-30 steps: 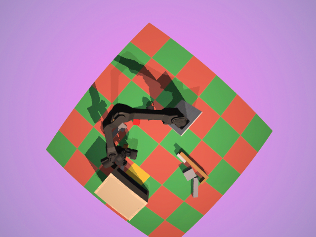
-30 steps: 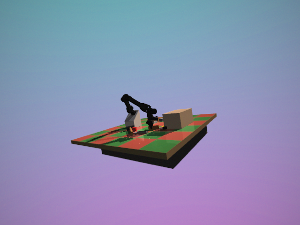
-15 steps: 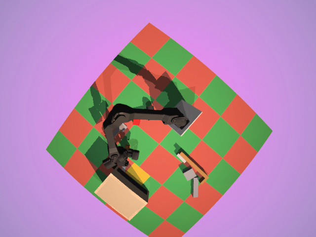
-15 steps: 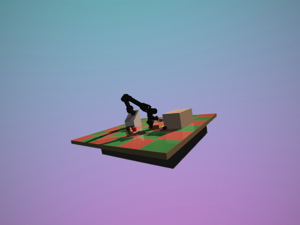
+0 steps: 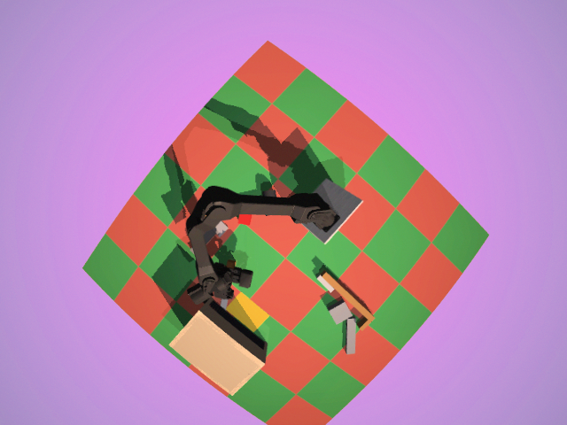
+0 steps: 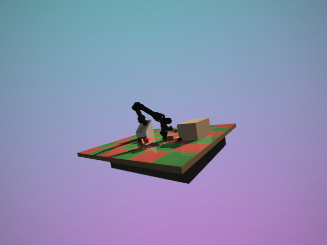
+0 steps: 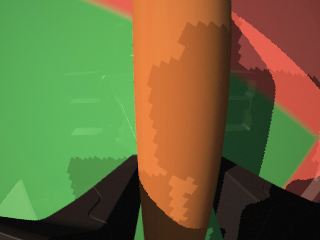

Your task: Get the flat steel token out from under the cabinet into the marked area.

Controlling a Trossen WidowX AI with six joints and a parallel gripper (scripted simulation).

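My gripper tip is 18 cm past the red cube, 9 cm to the left of it and 1 cm below it. From my gripper tip the other things lie so: grey t-shaped tool (4 cm behind, 15 cm to the right); then grey token (16 cm ahead, 14 cm to the left); then pale bar (21 cm behind, 30 cm to the left).
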